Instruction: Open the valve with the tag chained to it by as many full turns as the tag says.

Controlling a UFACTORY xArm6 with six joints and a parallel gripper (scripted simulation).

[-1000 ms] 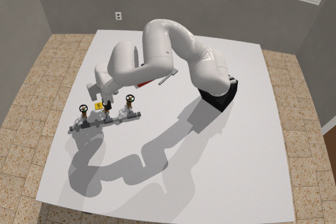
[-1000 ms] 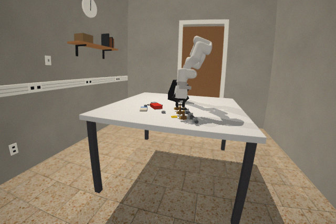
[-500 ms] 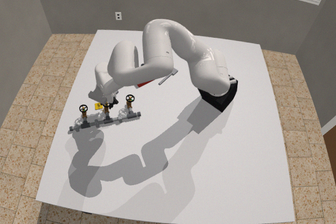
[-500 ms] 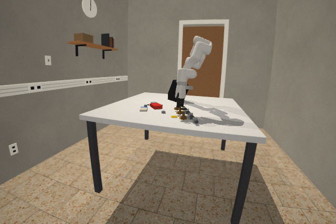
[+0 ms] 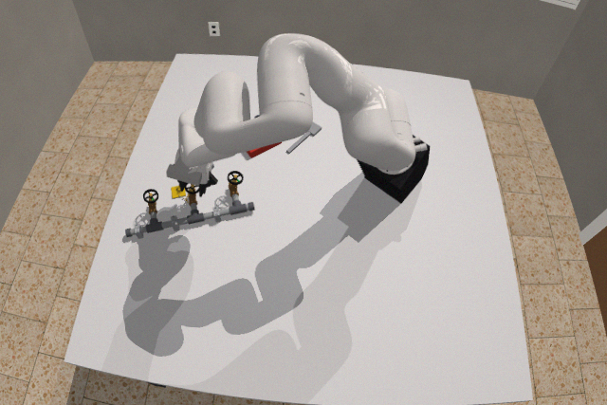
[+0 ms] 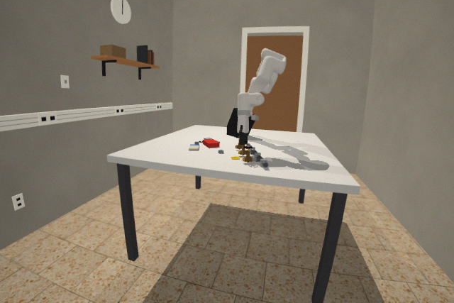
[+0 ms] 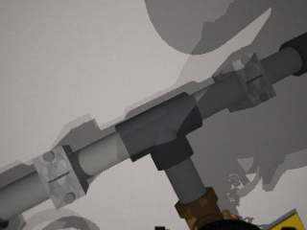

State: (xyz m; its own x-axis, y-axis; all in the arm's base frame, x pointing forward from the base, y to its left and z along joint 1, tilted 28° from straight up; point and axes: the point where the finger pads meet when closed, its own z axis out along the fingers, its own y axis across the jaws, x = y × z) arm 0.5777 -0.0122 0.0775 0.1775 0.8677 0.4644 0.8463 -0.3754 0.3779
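Now: hand 60 mm short of the yellow tag, 30 mm to the left of it and 80 mm above it. From my hand the other things lie so: red box (200 mm behind, 230 mm to the right, 70 mm below); then grey nut (30 mm behind, 140 mm to the right, 80 mm below); then blue block (80 mm behind, 320 mm to the right, 80 mm below).
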